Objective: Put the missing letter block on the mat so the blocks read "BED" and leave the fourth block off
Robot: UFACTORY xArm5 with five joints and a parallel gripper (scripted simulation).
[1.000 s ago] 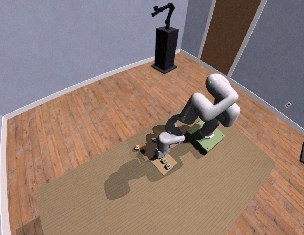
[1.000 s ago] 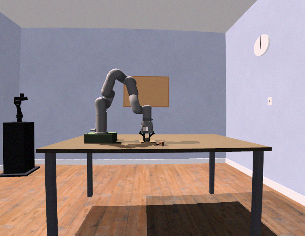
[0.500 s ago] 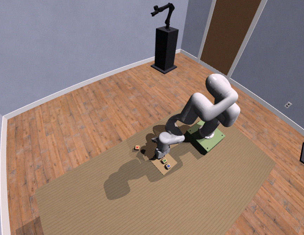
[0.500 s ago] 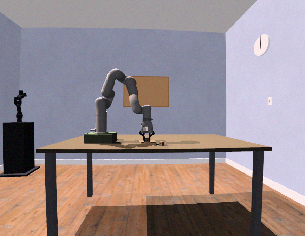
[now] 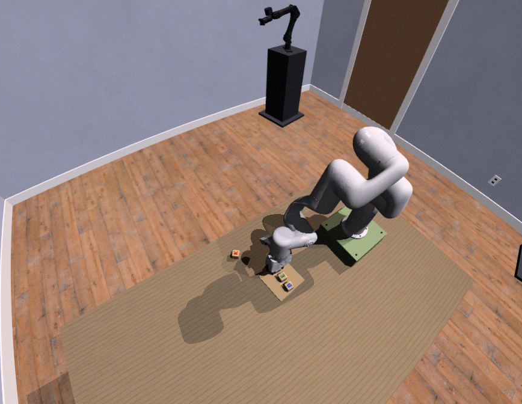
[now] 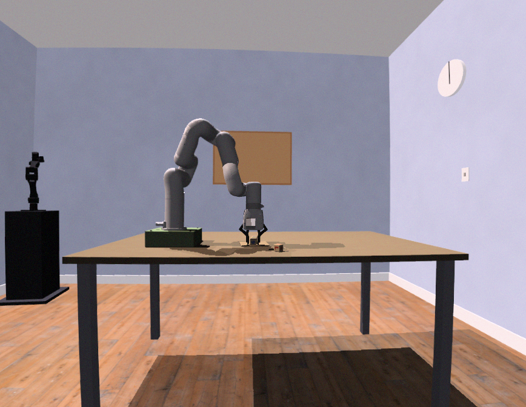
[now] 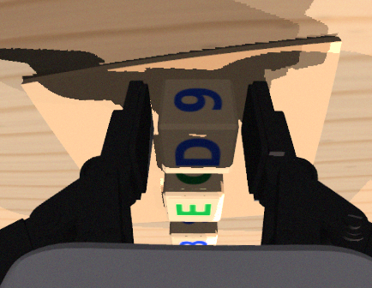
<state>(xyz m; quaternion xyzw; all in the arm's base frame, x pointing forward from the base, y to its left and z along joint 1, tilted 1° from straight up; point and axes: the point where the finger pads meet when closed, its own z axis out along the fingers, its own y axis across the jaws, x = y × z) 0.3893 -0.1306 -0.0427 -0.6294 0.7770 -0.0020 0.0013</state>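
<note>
The tan mat is 5 cm to the left of my hand, 2 cm below it and 1 cm ahead of it.
</note>
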